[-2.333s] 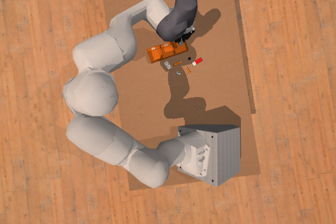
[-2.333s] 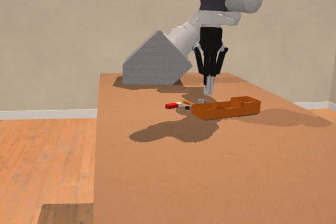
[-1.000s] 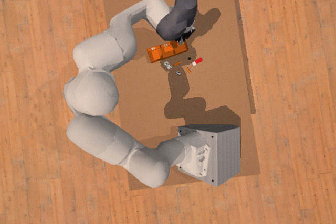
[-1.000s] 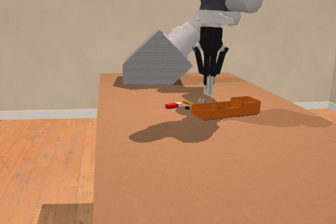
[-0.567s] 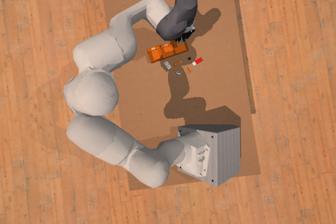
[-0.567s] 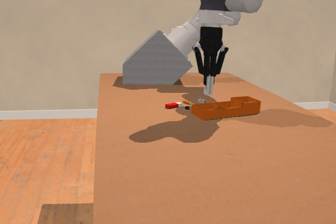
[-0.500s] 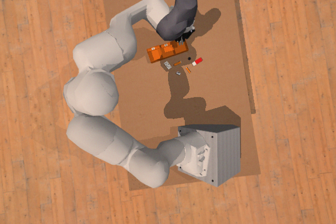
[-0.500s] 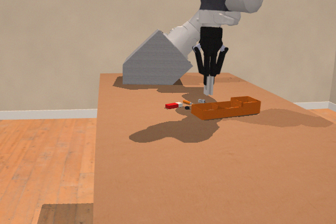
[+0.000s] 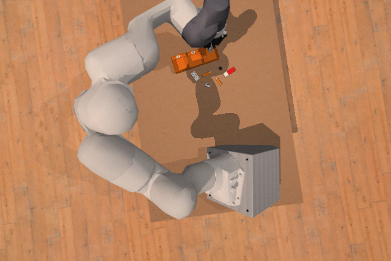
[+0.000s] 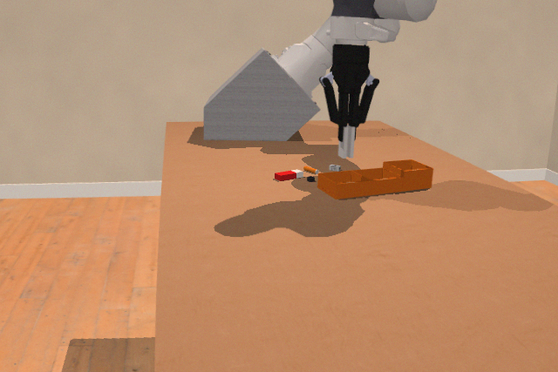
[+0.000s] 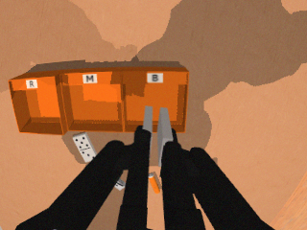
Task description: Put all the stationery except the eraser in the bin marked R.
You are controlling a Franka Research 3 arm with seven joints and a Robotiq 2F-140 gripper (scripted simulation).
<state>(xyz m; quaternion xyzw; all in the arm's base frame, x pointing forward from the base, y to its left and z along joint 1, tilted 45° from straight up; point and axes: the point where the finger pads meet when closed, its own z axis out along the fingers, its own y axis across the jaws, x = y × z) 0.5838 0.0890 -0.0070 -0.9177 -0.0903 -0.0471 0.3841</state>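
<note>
Now: the orange bin 90 mm below my hand, 80 mm to the left of it and 20 mm behind it. The rest, counted from my hand: white eraser (100 mm to the right, 100 mm below, 100 mm behind); white domino (120 mm behind, 100 mm below, 80 mm to the left); small black piece (100 mm below, 80 mm behind, 60 mm to the right).
</note>
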